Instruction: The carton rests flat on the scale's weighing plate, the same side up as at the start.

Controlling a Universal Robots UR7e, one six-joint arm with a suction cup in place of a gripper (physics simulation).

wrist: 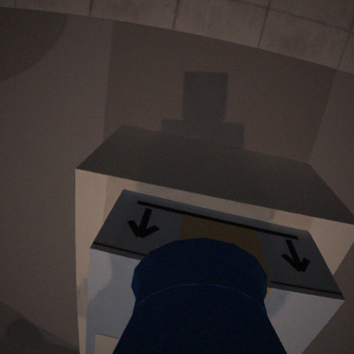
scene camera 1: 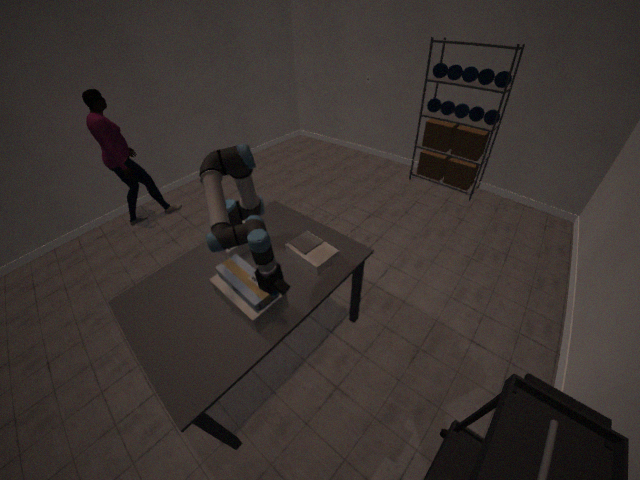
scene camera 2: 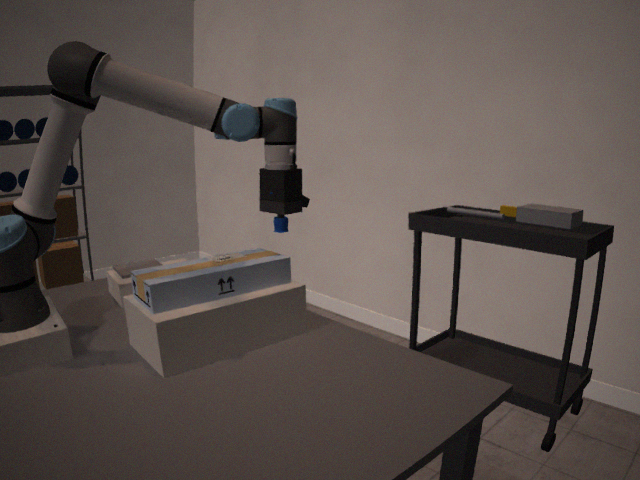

Scene:
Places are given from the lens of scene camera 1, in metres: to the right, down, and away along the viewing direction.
carton (scene camera 1: 235,272): -0.40, 0.15, 1.24
beige block (scene camera 1: 258,322): -0.27, 0.37, 1.14

